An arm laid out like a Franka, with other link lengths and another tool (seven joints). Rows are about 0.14 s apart.
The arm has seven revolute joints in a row. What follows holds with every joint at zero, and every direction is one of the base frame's. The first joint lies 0.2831 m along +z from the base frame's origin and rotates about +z. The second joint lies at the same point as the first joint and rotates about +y. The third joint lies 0.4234 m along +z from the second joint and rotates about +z. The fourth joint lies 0.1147 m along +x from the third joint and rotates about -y. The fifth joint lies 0.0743 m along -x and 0.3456 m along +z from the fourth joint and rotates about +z. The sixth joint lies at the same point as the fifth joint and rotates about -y. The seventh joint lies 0.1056 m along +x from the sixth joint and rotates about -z. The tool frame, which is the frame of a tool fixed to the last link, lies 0.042 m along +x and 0.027 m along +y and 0.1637 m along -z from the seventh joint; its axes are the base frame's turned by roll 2.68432, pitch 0 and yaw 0.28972 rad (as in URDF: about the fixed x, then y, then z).
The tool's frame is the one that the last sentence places.
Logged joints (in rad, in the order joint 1, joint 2, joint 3, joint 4, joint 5, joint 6, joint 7), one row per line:
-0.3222 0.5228 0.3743 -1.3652 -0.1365 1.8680 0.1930
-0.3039 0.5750 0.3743 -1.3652 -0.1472 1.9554 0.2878
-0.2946 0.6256 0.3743 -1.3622 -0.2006 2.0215 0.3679
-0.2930 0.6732 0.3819 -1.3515 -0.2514 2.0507 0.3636
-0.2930 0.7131 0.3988 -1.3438 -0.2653 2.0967 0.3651
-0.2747 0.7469 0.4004 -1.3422 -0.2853 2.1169 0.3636
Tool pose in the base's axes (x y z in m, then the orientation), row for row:
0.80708 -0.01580 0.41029 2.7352 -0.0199 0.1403
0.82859 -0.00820 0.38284 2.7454 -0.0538 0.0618
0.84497 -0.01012 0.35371 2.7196 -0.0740 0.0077
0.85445 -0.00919 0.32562 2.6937 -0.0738 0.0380
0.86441 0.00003 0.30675 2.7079 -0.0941 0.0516
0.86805 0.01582 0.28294 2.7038 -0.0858 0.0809
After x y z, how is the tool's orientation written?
As angles about the fixed x, y, z axes (roll, pitch, yaw), in radians.
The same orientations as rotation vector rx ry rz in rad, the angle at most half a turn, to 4 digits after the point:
2.7305 0.1862 0.0667
2.7450 0.0700 0.0909
2.7182 -0.0111 0.1029
2.6931 0.0285 0.1111
2.7069 0.0418 0.1428
2.7031 0.0836 0.1403

